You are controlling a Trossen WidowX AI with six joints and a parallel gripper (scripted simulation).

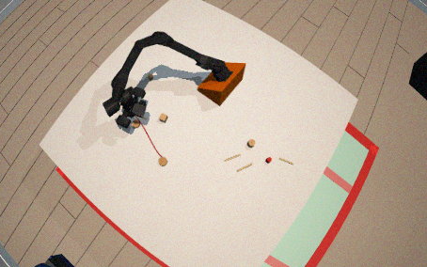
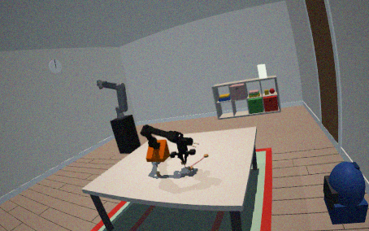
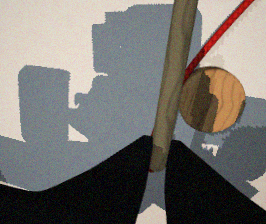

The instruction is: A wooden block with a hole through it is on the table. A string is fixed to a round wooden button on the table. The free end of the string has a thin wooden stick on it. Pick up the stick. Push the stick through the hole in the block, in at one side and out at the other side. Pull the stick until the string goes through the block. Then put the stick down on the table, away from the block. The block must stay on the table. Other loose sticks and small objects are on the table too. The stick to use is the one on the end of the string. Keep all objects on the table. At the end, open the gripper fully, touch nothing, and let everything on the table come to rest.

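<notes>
My gripper tip is now 8 cm past the wooden block, 11 cm to the right of it and 4 cm above it. Also, from my gripper tip: round wooden button: 8 cm ahead, 24 cm to the left, 5 cm below; thin wooden stick: 1 cm to the left.
</notes>
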